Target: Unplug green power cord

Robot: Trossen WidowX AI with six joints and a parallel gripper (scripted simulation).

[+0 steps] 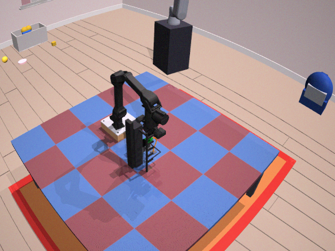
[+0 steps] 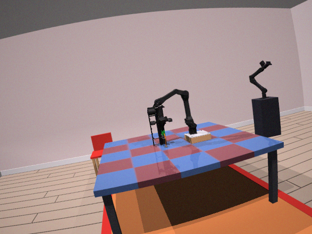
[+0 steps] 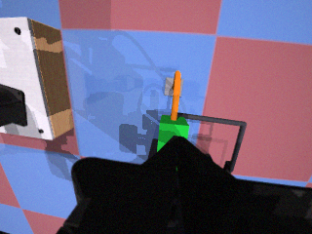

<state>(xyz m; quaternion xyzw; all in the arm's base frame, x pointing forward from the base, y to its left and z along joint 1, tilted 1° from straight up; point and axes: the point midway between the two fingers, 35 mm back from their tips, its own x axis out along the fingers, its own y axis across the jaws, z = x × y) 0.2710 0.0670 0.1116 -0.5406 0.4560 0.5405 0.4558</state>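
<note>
The green plug is 3 cm to the right of my gripper tip and 1 cm below it. The rest, counted from my gripper tip: thin black rack (10 cm ahead, 8 cm to the right, 1 cm above); black power strip (2 cm ahead, 11 cm to the right, 1 cm above).
</note>
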